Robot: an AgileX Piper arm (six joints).
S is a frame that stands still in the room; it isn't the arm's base.
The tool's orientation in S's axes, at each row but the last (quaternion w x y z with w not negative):
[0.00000 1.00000 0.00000 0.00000]
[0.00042 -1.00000 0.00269 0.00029]
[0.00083 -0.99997 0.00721 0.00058]
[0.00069 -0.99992 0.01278 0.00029]
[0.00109 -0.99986 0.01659 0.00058]
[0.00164 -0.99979 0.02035 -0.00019]
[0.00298 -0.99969 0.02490 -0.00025]
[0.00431 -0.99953 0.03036 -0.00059]
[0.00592 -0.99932 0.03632 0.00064]
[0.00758 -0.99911 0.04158 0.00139]
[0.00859 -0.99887 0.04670 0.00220]
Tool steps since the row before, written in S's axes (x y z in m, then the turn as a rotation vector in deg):
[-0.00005 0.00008 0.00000 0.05 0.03 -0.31]
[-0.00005 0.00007 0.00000 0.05 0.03 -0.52]
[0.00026 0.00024 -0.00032 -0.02 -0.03 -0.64]
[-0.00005 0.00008 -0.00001 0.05 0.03 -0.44]
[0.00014 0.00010 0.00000 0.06 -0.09 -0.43]
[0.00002 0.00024 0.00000 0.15 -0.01 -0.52]
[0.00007 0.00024 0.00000 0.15 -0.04 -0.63]
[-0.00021 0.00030 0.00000 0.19 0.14 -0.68]
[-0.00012 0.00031 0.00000 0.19 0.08 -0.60]
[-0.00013 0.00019 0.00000 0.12 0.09 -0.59]
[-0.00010 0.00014 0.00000 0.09 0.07 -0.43]
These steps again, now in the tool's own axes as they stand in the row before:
[-0.00005 -0.00008 0.00000 0.05 -0.03 0.31]
[-0.00005 -0.00007 0.00000 0.05 -0.03 0.52]
[0.00026 -0.00024 0.00032 -0.02 0.03 0.64]
[-0.00005 -0.00008 0.00001 0.05 -0.03 0.44]
[0.00014 -0.00010 0.00000 0.06 0.09 0.43]
[0.00001 -0.00024 0.00000 0.15 0.01 0.52]
[0.00006 -0.00024 0.00000 0.15 0.04 0.63]
[-0.00023 -0.00029 0.00000 0.18 -0.15 0.68]
[-0.00014 -0.00030 0.00000 0.18 -0.09 0.60]
[-0.00015 -0.00018 0.00000 0.11 -0.09 0.59]
[-0.00011 -0.00013 0.00000 0.09 -0.07 0.43]

